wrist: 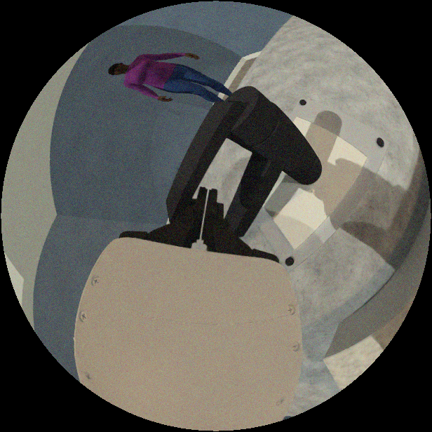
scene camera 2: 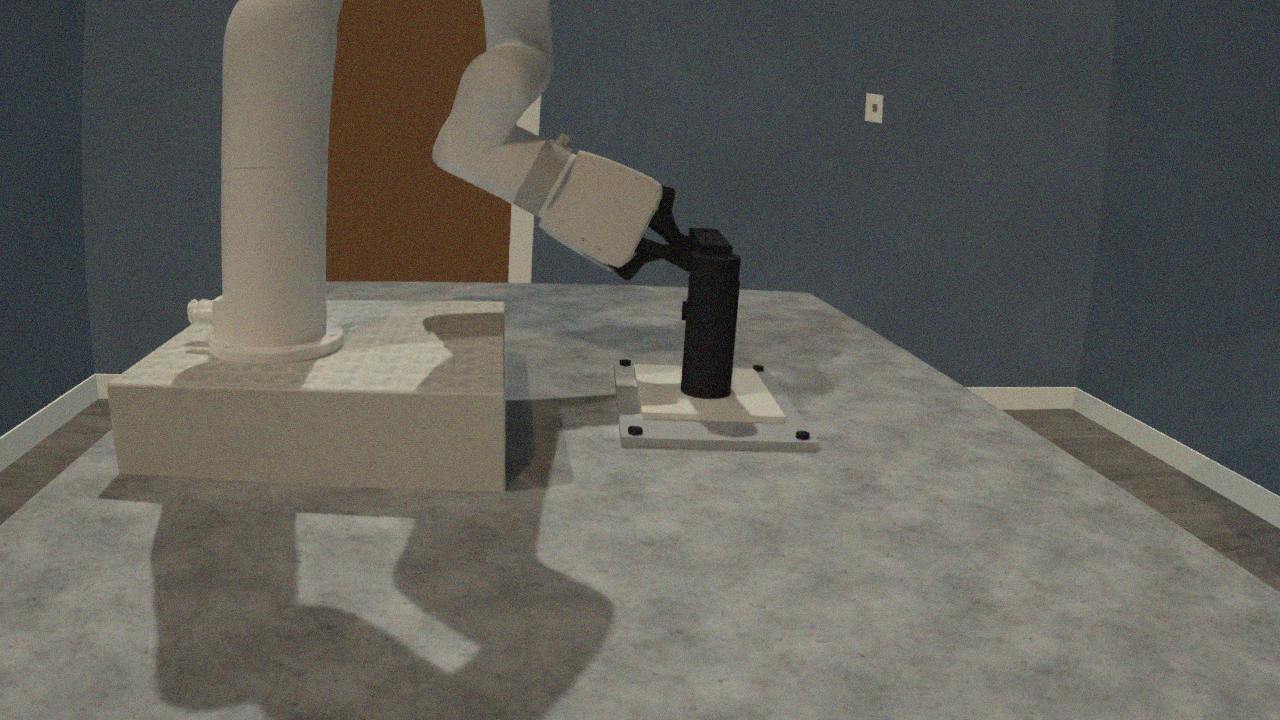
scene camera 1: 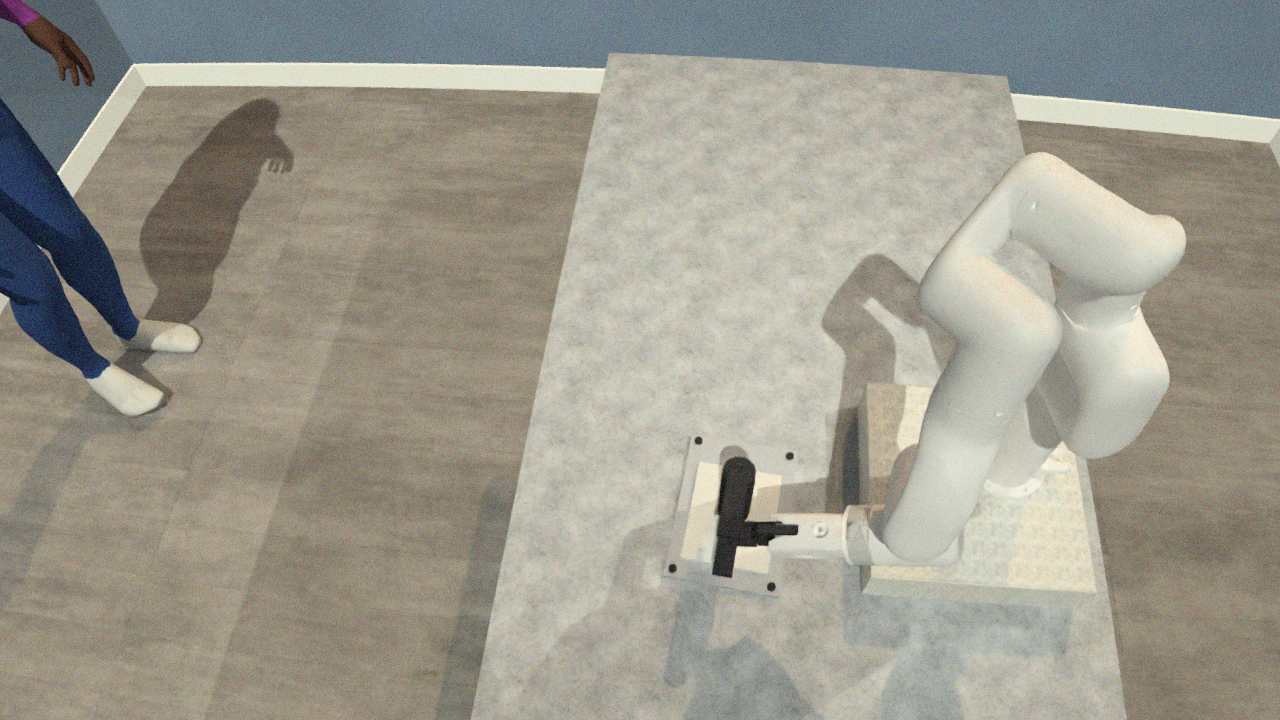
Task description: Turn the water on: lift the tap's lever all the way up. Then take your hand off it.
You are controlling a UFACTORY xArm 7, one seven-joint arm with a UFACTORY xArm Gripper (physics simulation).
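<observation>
The black tap has a thick upright body. Its lever runs out from the top of the body, and the spout runs out lower down on the same side. In the wrist view the lever slants up away from the spout; its exact angle is hard to tell. My gripper is shut and empty. Its fingertips show between lever and spout in the wrist view, close under the lever. Whether they touch it is hidden.
The tap stands on a pale plate with dark bolts at the corners. My arm's base block stands beside it on the grey table. A person stands on the floor beyond the table.
</observation>
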